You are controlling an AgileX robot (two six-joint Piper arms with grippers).
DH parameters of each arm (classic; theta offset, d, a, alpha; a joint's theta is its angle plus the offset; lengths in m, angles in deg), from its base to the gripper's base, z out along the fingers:
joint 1: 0 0.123 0 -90
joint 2: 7.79 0 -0.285 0
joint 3: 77.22 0 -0.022 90
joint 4: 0 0.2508 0 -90
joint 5: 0 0 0.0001 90
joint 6: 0 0.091 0 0
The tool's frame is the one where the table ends.
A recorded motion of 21 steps. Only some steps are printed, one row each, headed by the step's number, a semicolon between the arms.
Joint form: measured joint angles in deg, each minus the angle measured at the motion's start. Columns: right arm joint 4, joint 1, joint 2, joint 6, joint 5, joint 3; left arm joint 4, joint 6, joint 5, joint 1, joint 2, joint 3.
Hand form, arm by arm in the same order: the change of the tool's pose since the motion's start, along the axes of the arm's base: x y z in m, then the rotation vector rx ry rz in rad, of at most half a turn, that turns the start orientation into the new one. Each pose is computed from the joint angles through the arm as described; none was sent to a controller.
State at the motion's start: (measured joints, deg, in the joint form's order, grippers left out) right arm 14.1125 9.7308 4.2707 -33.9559 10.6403 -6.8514; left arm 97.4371 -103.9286 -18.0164 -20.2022 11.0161 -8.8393
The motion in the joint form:
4: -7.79 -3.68 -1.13 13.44 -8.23 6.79; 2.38 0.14 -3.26 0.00 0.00 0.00
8: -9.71 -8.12 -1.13 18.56 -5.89 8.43; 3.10 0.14 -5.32 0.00 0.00 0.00
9: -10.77 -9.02 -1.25 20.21 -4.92 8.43; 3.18 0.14 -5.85 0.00 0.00 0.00
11: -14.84 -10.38 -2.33 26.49 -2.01 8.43; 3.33 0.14 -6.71 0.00 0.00 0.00
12: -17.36 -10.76 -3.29 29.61 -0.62 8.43; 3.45 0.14 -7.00 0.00 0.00 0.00
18: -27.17 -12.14 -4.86 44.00 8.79 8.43; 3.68 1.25 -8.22 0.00 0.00 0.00
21: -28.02 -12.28 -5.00 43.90 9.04 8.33; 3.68 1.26 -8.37 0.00 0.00 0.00
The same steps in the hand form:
4: 0.0044 -0.0070 -0.0264 0.1056 -0.0228 -0.1074; -0.0031 -0.0038 -0.0021 0.0463 -0.0088 -0.0542
8: 0.0053 -0.0115 -0.0399 0.1516 0.0491 -0.1899; -0.0053 -0.0061 -0.0031 0.0618 -0.0082 -0.0890
9: 0.0050 -0.0125 -0.0413 0.1605 0.0639 -0.2079; -0.0058 -0.0067 -0.0033 0.0640 -0.0074 -0.0980
11: 0.0033 -0.0147 -0.0448 0.1962 0.0971 -0.2450; -0.0067 -0.0076 -0.0036 0.0680 -0.0062 -0.1127
12: 0.0019 -0.0158 -0.0460 0.2063 0.1038 -0.2611; -0.0071 -0.0079 -0.0038 0.0705 -0.0061 -0.1176
18: -0.0031 -0.0229 -0.0583 0.2765 0.2255 -0.3756; -0.0084 -0.0092 -0.0043 0.0908 -0.0174 -0.1386
21: -0.0034 -0.0236 -0.0578 0.2607 0.2227 -0.3815; -0.0086 -0.0094 -0.0044 0.0912 -0.0172 -0.1412

